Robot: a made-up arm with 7 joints. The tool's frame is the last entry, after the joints. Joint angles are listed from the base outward.
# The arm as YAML. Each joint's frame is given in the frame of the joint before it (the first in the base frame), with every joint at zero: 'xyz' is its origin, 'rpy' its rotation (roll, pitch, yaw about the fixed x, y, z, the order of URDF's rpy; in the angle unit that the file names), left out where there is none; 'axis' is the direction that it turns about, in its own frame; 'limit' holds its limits. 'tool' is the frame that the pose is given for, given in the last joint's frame.
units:
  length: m
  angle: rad
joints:
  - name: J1
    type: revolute
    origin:
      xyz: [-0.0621, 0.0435, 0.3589]
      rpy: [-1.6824, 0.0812, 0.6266]
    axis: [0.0, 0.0, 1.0]
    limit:
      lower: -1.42
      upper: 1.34
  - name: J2
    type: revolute
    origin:
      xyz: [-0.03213, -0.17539, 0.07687]
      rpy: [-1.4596, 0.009, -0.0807]
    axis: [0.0, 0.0, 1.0]
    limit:
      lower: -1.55
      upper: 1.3
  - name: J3
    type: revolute
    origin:
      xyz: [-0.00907, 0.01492, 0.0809]
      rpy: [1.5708, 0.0, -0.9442]
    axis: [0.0, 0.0, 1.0]
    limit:
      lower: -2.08
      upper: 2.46
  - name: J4
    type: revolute
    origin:
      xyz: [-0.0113, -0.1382, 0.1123]
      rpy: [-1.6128, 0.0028, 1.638]
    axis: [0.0, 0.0, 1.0]
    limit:
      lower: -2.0
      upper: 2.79
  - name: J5
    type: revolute
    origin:
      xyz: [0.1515, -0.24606, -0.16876]
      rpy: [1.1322, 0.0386, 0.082]
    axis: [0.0, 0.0, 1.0]
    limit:
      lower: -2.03
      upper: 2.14
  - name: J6
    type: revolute
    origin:
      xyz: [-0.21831, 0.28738, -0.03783]
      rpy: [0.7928, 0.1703, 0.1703]
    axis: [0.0, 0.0, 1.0]
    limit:
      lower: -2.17
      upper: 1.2
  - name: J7
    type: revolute
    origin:
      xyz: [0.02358, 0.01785, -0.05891]
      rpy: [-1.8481, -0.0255, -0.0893]
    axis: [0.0, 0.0, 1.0]
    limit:
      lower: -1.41
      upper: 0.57
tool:
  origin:
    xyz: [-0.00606, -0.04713, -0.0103]
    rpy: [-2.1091, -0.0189, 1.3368]
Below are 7 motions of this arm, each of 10 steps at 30 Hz.
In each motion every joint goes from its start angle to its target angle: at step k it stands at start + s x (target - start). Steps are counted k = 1, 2, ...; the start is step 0. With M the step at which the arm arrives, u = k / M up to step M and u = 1 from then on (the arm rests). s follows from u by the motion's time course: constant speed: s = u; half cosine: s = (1 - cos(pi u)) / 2; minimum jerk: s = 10 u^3 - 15 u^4 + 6 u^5.
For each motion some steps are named. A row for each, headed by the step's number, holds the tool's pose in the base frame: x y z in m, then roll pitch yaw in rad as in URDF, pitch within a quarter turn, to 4 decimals.
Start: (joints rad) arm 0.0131 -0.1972 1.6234 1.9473 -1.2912 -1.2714 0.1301
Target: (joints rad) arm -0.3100 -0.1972 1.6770 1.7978 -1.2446 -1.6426 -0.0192
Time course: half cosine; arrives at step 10
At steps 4, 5, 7, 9, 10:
4: 0.0644 0.3370 0.4943 0.3747 -0.0851 1.8529
5: 0.0573 0.3256 0.5089 0.3733 -0.1006 1.8565
7: 0.0420 0.3028 0.5346 0.3687 -0.1343 1.8674
9: 0.0314 0.2880 0.5489 0.3645 -0.1576 1.8771
10: 0.0299 0.2860 0.5507 0.3638 -0.1609 1.8785

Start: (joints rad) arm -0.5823 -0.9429 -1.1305 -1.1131 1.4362 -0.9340 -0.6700
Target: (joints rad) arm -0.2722 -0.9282 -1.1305 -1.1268 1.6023 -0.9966 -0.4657
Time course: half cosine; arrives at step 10
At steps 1, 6, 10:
1: -0.1796 -0.3314 0.8646 -0.3976 0.0787 2.1155
6: -0.1372 -0.2862 0.9272 -0.2774 -0.0424 2.0853
10: -0.1097 -0.2577 0.9577 -0.2099 -0.1047 2.0565

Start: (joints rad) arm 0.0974 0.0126 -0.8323 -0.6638 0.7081 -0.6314 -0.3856
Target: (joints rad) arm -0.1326 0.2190 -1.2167 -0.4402 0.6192 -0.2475 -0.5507
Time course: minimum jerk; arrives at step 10
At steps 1, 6, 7, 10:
1: -0.2441 -0.1332 0.8193 0.2676 0.2889 0.5382
6: -0.3750 -0.2291 0.6722 0.3460 0.1651 0.3846
7: -0.4012 -0.2401 0.6304 0.3772 0.1441 0.3518
10: -0.4266 -0.2469 0.5841 0.4153 0.1250 0.3189

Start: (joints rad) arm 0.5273 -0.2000 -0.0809 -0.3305 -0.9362 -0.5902 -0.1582
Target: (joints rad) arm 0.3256 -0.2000 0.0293 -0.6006 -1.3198 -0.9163 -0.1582
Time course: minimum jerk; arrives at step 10
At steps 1, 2, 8, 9, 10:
1: -0.3242 -0.0649 0.4917 0.8709 0.9696 0.3077
2: -0.3321 -0.0653 0.4883 0.9033 0.9722 0.3092
8: -0.4810 -0.0560 0.4424 1.4083 1.0407 0.2432
9: -0.4895 -0.0545 0.4407 1.4323 1.0461 0.2346
10: -0.4910 -0.0542 0.4404 1.4364 1.0471 0.2331

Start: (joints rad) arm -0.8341 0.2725 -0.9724 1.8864 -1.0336 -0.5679 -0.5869
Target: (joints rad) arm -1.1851 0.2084 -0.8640 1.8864 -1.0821 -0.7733 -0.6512
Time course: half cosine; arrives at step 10
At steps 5, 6, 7, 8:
5: -0.0141 -0.2138 0.3725 -2.9579 -0.3115 -2.4679
6: -0.0135 -0.2163 0.3742 -2.9085 -0.2543 -2.4928
7: -0.0133 -0.2187 0.3757 -2.8666 -0.2012 -2.5141
8: -0.0135 -0.2207 0.3768 -2.8351 -0.1581 -2.5302

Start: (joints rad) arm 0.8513 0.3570 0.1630 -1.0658 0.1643 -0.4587 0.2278
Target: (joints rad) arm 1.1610 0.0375 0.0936 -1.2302 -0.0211 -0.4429 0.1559
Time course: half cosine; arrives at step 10
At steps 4, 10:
4: 0.0564 0.2799 0.6599 -1.6902 0.6790 -1.3831
10: 0.0952 0.2544 0.6353 -2.0856 0.6826 -1.7903

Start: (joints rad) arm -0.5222 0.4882 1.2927 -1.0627 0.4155 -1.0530 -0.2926
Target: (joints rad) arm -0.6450 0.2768 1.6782 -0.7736 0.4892 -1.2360 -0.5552
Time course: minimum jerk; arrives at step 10
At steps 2, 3, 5, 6, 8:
2: -0.1434 0.3408 0.6266 -0.7331 0.5114 -0.7651
3: -0.1494 0.3539 0.6156 -0.7517 0.4929 -0.7370
5: -0.1706 0.3923 0.5738 -0.8230 0.4391 -0.6523
6: -0.1829 0.4103 0.5473 -0.8693 0.4137 -0.6105
8: -0.2002 0.4319 0.5052 -0.9440 0.3823 -0.5574

